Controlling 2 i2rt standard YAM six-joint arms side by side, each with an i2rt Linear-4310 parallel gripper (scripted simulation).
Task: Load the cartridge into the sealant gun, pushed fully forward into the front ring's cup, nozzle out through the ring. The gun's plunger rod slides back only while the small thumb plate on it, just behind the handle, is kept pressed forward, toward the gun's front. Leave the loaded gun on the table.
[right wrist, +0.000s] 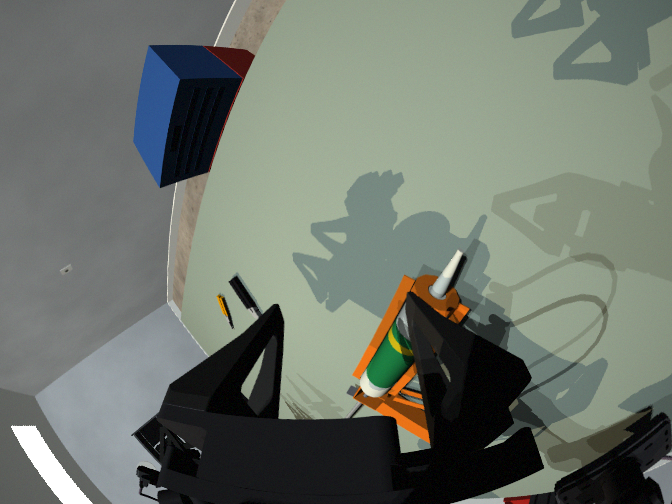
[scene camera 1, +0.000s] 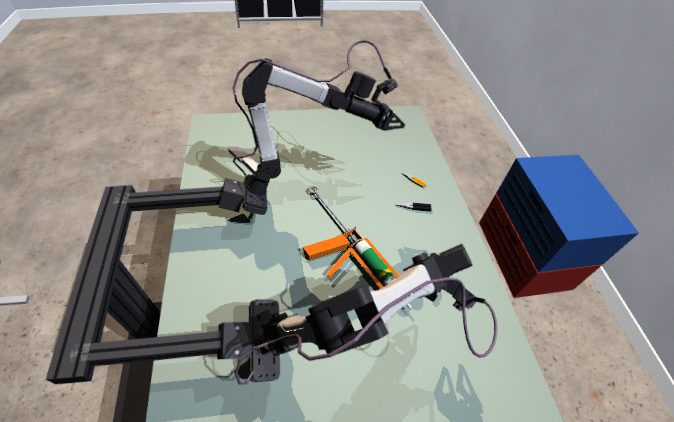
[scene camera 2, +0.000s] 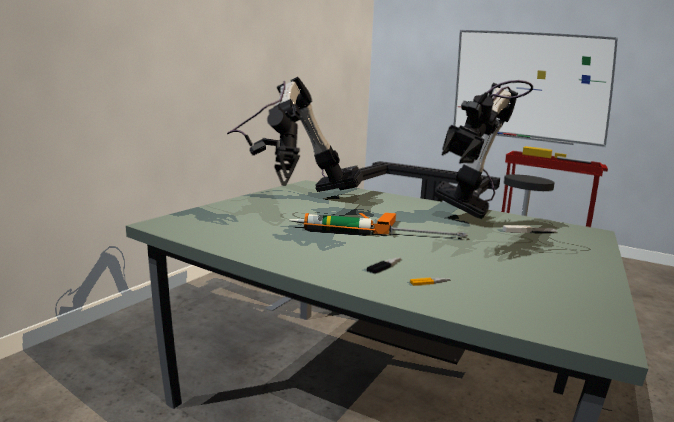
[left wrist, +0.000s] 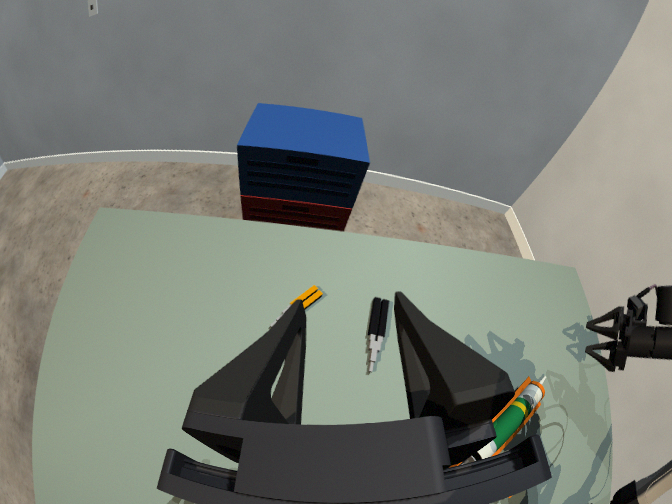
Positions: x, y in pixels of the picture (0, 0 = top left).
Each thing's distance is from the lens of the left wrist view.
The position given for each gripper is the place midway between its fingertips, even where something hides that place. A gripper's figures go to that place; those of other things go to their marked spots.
left gripper [left wrist: 349, 304]: 0.14 m
right gripper [left wrist: 586, 337]: 0.61 m
cartridge [left wrist: 508, 422]: 0.56 m
